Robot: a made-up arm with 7 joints.
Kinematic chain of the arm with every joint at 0, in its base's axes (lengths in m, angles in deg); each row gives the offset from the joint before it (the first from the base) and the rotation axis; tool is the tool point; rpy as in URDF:
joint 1: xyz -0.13 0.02 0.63 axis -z
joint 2: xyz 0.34 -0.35 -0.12 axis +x
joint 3: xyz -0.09 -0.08 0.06 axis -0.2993 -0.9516 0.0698
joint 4: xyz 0.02 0.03 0 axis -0.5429 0.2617 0.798
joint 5: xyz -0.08 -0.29 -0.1 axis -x
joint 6: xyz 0.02 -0.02 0 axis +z
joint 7: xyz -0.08 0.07 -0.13 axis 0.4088 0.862 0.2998
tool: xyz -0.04 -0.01 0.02 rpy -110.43 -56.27 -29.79
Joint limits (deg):
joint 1: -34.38..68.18
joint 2: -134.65..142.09
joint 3: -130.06..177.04
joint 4: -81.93..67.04
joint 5: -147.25..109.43
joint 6: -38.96..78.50
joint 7: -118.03..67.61
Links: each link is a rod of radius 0.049 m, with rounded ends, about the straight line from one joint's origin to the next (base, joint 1, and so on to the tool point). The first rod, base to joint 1, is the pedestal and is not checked.
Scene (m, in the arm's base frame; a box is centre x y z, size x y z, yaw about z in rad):
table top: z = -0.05
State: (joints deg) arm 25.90 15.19 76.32 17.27 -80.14 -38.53 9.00
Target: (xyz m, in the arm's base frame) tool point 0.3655 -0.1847 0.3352
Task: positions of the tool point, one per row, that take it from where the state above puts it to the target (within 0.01 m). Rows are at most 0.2 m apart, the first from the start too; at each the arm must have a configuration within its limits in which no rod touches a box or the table.
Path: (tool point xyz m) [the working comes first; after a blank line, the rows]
Joints at the target: -34.38 39.84 72.80 -23.98 -62.14 -36.31 0.60
Straight joint move there: clear.

1: -0.0632 -0.6053 0.4632
2: 0.0859 -0.5547 0.4165
3: 0.2148 -0.4606 0.3785
4: 0.3106 -0.3328 0.3509
5: 0.3655 -0.1847 0.3352

